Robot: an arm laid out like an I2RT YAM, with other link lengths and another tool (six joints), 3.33 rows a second.
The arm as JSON. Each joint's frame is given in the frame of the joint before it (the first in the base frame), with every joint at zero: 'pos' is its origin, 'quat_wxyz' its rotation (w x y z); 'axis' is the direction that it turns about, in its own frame. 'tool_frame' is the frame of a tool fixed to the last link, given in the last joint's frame.
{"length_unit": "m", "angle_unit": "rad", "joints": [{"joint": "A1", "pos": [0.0, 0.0, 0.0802], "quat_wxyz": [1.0, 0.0, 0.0, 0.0], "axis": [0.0, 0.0, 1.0]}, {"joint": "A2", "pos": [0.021, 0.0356, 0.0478], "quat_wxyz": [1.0, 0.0, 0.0, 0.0], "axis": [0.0, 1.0, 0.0]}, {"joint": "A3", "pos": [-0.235, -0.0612, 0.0], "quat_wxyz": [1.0, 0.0, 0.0, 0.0], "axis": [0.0, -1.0, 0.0]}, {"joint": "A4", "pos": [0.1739, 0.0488, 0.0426], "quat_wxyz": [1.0, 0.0, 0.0, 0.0], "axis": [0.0, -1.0, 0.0]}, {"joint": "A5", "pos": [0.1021, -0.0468, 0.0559], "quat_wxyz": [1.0, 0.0, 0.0, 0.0], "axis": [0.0, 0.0, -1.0]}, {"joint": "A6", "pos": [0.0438, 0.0, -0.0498], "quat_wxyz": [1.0, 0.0, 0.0, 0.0], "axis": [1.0, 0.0, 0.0]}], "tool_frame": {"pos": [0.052, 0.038, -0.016], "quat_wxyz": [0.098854, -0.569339, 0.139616, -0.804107]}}
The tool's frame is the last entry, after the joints.
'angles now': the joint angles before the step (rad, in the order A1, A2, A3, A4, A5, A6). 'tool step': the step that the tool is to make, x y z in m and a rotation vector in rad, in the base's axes. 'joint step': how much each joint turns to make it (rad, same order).
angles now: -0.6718 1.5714 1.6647 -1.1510 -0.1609 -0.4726
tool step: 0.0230 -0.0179 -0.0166 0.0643 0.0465 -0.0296
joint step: -0.0046 0.1644 0.1085 -0.0153 -0.0074 0.0324
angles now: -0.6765 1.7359 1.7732 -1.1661 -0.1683 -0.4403
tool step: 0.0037 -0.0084 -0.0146 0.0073 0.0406 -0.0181
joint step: -0.0075 0.0513 -0.0030 0.0185 0.0225 0.0015
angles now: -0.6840 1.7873 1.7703 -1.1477 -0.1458 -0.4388
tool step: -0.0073 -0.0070 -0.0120 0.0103 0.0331 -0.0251
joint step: -0.0294 0.0126 -0.0394 0.0187 0.0108 -0.0092
